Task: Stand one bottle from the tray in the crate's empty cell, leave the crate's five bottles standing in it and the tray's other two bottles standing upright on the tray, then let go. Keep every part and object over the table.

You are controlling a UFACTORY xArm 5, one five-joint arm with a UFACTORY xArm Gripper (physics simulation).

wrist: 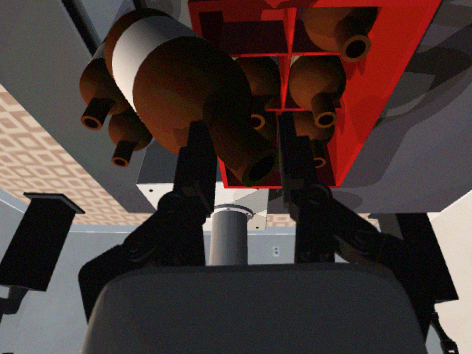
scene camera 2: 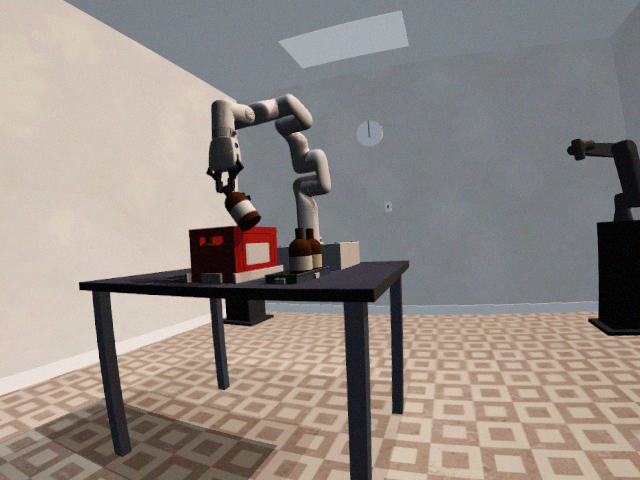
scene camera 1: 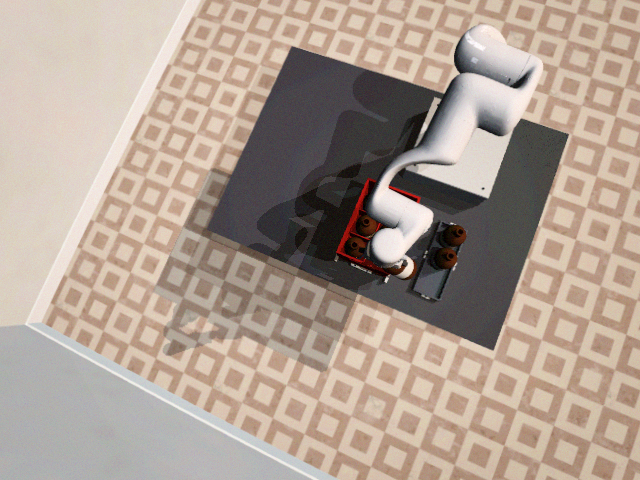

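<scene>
My gripper is shut on the neck of a brown bottle with a white label. The bottle is strongly tilted, its base swung out toward the tray side, above the red crate's rim. The empty cell shows beside the held bottle in the wrist view. Crate bottles stand in other cells; some are partly hidden. Two bottles stand upright on the tray.
The crate and tray stand near the table's edge, with a narrow gap between them. The white base box stands behind them. The arm hides part of the crate in the overhead view.
</scene>
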